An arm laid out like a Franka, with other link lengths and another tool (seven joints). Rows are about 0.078 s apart.
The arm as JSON. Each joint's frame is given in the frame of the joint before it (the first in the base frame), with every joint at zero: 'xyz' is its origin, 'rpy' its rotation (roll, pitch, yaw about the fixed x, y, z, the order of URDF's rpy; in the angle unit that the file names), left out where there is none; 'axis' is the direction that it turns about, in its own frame. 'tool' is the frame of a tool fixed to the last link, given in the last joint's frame.
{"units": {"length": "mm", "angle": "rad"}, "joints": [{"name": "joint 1", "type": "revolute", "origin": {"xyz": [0.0, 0.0, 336.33]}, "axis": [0.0, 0.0, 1.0]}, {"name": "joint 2", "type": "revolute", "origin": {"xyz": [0.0, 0.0, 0.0]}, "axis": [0.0, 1.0, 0.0]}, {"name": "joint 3", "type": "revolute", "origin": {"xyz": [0.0, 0.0, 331.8]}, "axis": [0.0, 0.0, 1.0]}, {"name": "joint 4", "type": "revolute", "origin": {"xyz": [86.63, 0.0, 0.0]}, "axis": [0.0, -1.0, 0.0]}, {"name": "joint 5", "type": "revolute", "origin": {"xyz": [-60.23, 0.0, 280.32]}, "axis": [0.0, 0.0, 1.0]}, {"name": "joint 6", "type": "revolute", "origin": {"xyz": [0.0, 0.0, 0.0]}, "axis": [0.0, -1.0, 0.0]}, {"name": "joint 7", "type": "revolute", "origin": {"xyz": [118.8, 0.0, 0.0]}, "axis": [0.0, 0.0, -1.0]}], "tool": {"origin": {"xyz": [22.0, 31.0, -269.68], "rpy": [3.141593, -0.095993, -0.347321]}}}
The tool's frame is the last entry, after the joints.
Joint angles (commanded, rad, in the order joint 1, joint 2, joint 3, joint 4, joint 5, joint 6, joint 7), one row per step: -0.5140 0.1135 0.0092 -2.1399 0.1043 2.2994 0.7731; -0.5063 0.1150 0.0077 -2.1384 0.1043 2.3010 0.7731; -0.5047 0.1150 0.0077 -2.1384 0.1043 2.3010 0.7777; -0.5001 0.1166 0.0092 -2.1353 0.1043 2.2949 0.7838; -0.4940 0.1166 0.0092 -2.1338 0.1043 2.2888 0.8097; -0.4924 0.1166 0.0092 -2.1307 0.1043 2.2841 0.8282; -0.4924 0.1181 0.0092 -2.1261 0.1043 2.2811 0.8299; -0.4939 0.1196 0.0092 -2.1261 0.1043 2.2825 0.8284; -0.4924 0.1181 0.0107 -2.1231 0.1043 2.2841 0.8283; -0.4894 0.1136 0.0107 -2.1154 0.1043 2.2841 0.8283; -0.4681 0.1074 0.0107 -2.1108 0.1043 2.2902 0.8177; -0.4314 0.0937 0.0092 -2.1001 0.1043 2.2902 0.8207; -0.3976 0.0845 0.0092 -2.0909 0.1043 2.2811 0.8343; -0.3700 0.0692 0.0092 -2.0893 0.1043 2.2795 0.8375; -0.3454 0.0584 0.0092 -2.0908 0.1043 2.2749 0.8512; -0.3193 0.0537 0.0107 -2.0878 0.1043 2.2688 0.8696; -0.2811 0.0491 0.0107 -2.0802 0.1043 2.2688 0.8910; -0.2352 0.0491 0.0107 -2.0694 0.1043 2.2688 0.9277
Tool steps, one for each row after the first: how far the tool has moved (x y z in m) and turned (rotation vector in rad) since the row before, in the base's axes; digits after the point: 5 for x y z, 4 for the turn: 0.00230 0.00255 0.00008 -0.0010 -0.0013 0.0061; 0.00033 0.00062 -0.00001 0.0004 0.0002 -0.0030; 0.00107 0.00319 -0.00059 0.0032 0.0040 0.0005; 0.00030 0.00274 -0.00045 0.0044 0.0051 -0.0192; 0.00015 0.00028 0.00048 0.0023 0.0022 -0.0164; 0.00082 -0.00040 0.00063 0.0003 -0.0001 -0.0015; -0.00013 -0.00085 -0.00059 -0.0001 0.0001 -0.0001; 0.00221 0.00066 0.00237 -0.0028 -0.0054 0.0030; 0.00363 -0.00003 0.00578 -0.0057 -0.0108 0.0030; 0.00842 0.00924 0.00652 -0.0090 -0.0153 0.0313; 0.01209 0.01595 0.01237 -0.0103 -0.0218 0.0322; 0.00829 0.01690 0.00761 -0.0015 -0.0083 0.0211; 0.00591 0.01432 0.00905 -0.0052 -0.0141 0.0246; 0.00299 0.01327 0.00450 0.0005 -0.0041 0.0115; 0.00407 0.01449 0.00282 0.0026 -0.0010 0.0099; 0.00802 0.01925 0.00603 -0.0003 -0.0109 0.0171; 0.00901 0.02315 0.00490 0.0033 -0.0089 0.0097
